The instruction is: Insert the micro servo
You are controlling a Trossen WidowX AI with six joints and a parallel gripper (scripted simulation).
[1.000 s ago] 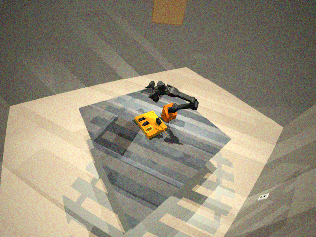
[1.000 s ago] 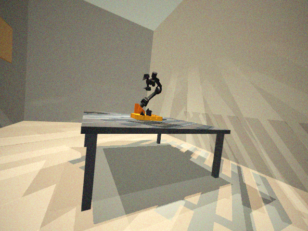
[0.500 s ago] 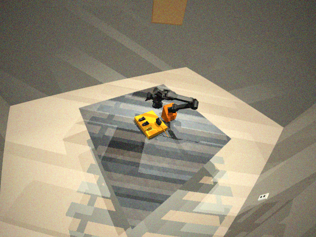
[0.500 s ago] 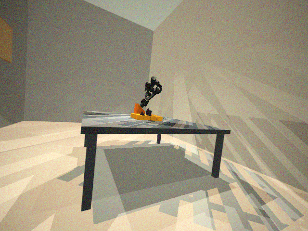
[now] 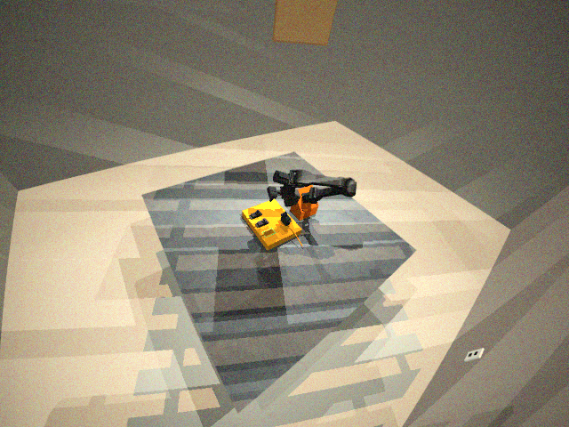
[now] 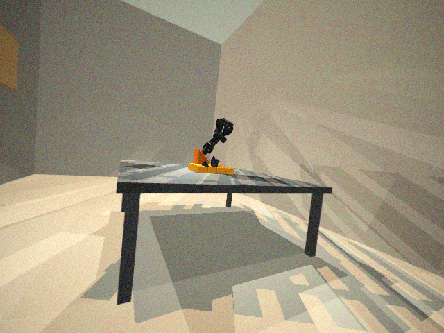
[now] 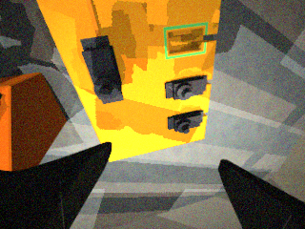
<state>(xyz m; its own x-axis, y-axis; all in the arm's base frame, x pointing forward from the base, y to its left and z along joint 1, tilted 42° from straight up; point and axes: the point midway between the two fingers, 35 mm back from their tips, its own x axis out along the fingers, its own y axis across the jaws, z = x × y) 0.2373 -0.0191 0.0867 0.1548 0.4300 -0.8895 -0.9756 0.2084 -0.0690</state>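
Now: the yellow deck 17 cm below my gripper tip, 2 cm behind it and 1 cm to the right of it.
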